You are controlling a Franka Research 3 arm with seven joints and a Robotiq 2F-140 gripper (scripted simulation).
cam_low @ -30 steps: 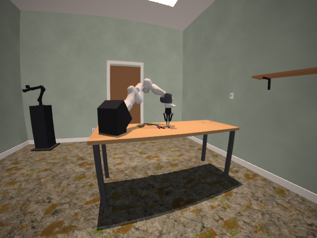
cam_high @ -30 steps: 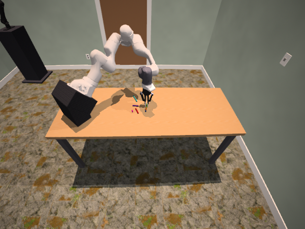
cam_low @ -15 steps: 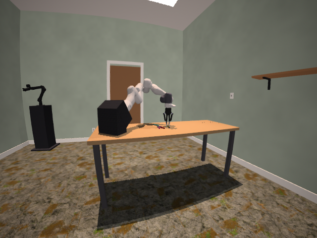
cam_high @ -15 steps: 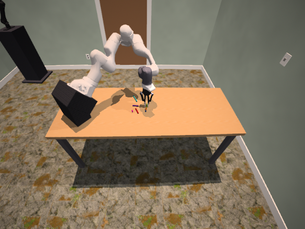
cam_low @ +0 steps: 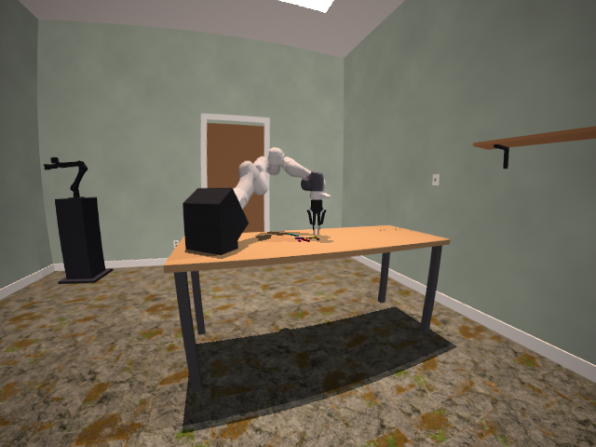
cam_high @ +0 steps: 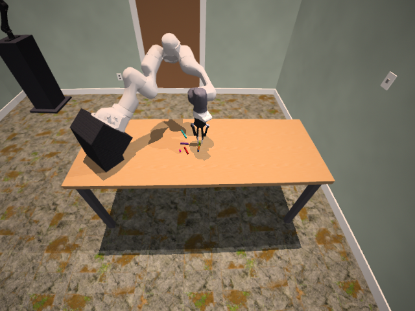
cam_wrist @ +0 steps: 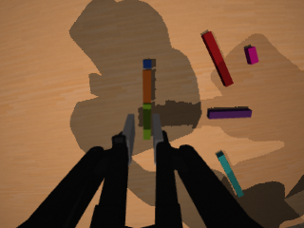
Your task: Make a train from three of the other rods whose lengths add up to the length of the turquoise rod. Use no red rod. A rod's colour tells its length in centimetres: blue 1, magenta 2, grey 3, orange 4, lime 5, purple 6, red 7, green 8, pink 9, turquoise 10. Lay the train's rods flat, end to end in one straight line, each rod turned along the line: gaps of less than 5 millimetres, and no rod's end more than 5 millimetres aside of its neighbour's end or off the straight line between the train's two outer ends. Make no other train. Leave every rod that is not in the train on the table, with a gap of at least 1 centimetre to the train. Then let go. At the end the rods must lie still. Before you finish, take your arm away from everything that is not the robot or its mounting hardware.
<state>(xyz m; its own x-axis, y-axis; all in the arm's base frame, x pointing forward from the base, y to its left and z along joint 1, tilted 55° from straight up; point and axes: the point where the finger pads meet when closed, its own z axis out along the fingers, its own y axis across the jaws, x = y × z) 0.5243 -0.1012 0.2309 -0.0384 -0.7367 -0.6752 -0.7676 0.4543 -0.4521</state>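
The lime rod lies 50 mm below my hand. Round my hand: blue rod: 10 mm behind, 70 mm to the right, 50 mm below; purple rod: 120 mm behind, 50 mm below; orange rod: 10 mm behind, 40 mm to the right, 50 mm below.
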